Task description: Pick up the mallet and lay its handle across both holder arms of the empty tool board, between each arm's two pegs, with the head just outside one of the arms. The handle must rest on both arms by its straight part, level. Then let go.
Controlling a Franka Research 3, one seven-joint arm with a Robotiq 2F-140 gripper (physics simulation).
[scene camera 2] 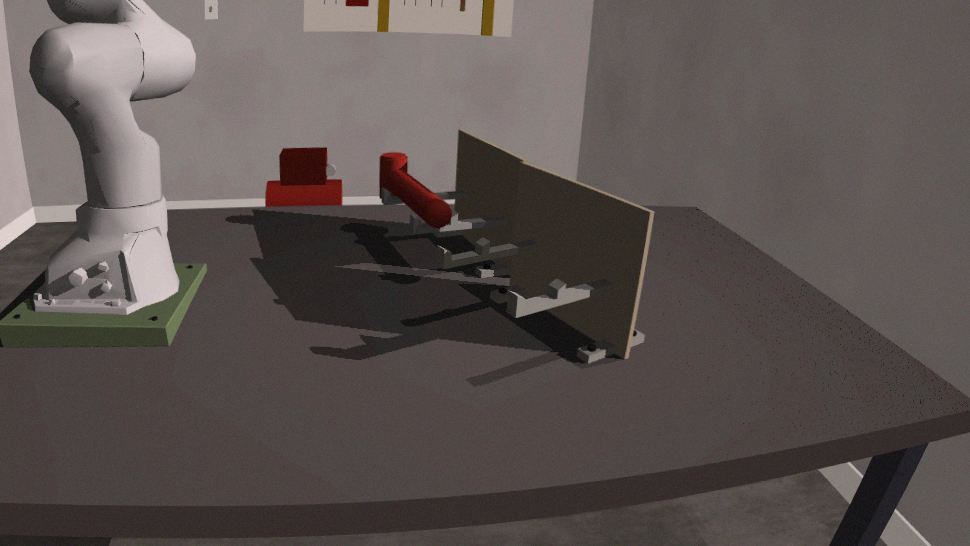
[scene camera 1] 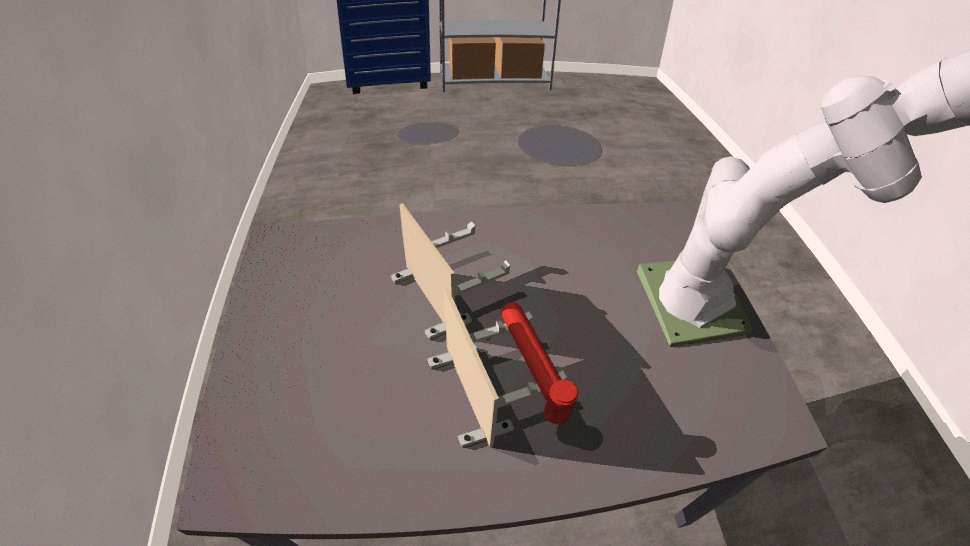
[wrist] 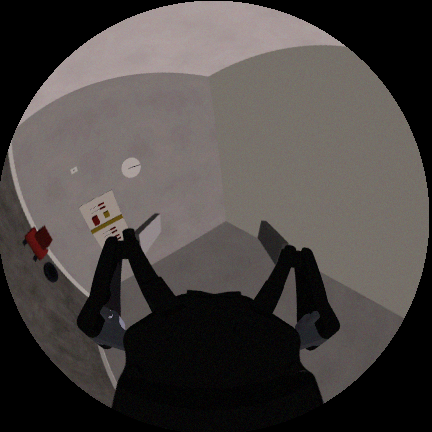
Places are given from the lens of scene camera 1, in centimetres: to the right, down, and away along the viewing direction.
red mallet [scene camera 1: 561, 395]: 13, 21, 80
tool board [scene camera 1: 425, 264]: -13, -2, 106
tool board [scene camera 1: 483, 398]: 0, 22, 81
